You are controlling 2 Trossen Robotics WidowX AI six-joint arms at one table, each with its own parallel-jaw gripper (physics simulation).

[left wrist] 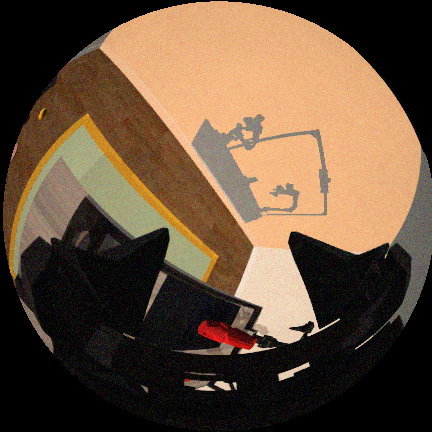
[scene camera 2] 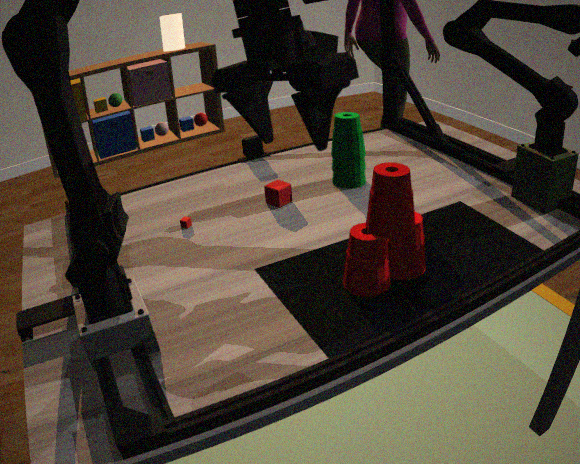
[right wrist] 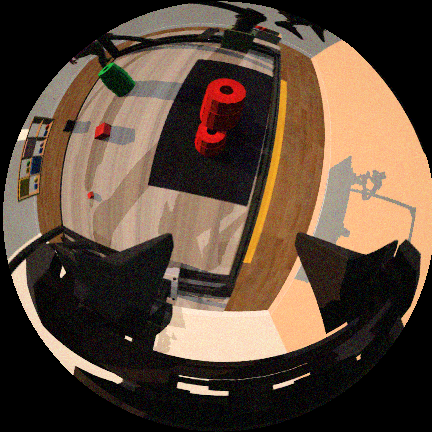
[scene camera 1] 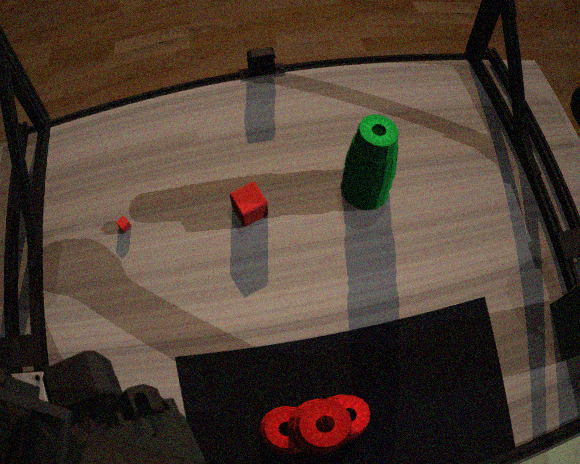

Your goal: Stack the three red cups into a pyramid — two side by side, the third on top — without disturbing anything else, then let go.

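Pixels of known places: left gripper, fingertip midpoint: [left wrist: 231,236]; right gripper, fingertip midpoint: [left wrist: 283,336] [scene camera 2: 294,145] [right wrist: 236,240]; left arm's base, origin of the base link: [scene camera 2: 548,149]; right arm's base, origin of the base link: [scene camera 2: 107,304].
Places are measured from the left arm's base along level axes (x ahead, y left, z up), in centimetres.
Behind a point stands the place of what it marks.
Observation:
Two red cups stand side by side on the black mat [scene camera 1: 430,370] @[x 28.4, y -0.2, z -11.8 cm] [scene camera 2: 480,250] @[x 27.3, y 7.4, z -11.8 cm] [right wrist: 170,165] @[x 57.2, y -3.2, z -11.8 cm]: one lower cup [scene camera 1: 276,427] @[x 50.5, y 4.0, z -2.8 cm] [scene camera 2: 366,265] @[x 51.1, y 6.9, z -6.6 cm] [right wrist: 209,146] @[x 52.1, y 4.9, z -5.1 cm] and another lower cup [scene camera 1: 364,415] @[x 40.2, y 4.4, z -2.8 cm] [scene camera 2: 414,262] @[x 42.5, y 7.3, z -8.9 cm], partly hidden. The third, top cup [scene camera 1: 325,440] @[x 45.9, y 6.6, z 6.2 cm] [scene camera 2: 391,200] @[x 47.4, y 7.3, z 2.8 cm] [right wrist: 220,110] @[x 48.4, y 5.0, z 4.0 cm], rests upright across them. The red stack [left wrist: 227,335] @[x 42.0, y 5.0, z -2.2 cm] also shows in the left wrist view. My right gripper [scene camera 2: 295,144] @[x 61.8, y 8.7, z 13.9 cm] [right wrist: 236,240] @[x 61.8, y 8.7, z 13.9 cm] is open and empty, raised well away from the cups. My left gripper [left wrist: 231,236] @[x 2.7, y 20.3, z 11.3 cm] is open and empty, away from the cups.
A green cup stack [scene camera 1: 370,170] @[x 33.6, y -26.6, z -1.5 cm] [scene camera 2: 348,155] @[x 34.1, y -26.5, z -4.2 cm] [right wrist: 117,81] @[x 34.5, y -26.9, z -3.7 cm] stands upright behind the mat. A larger red cube [scene camera 1: 249,204] @[x 49.5, y -27.3, z -7.8 cm] [scene camera 2: 278,194] @[x 50.5, y -26.0, z -8.8 cm] [right wrist: 103,131] @[x 50.2, y -26.0, z -8.2 cm] and a small red cube [scene camera 1: 123,224] @[x 69.0, y -28.5, z -10.2 cm] [scene camera 2: 185,222] @[x 69.4, y -28.0, z -10.5 cm] [right wrist: 90,195] @[x 69.2, y -28.2, z -10.5 cm] lie left of it in scene camera 1. Dark frame bars edge the table.

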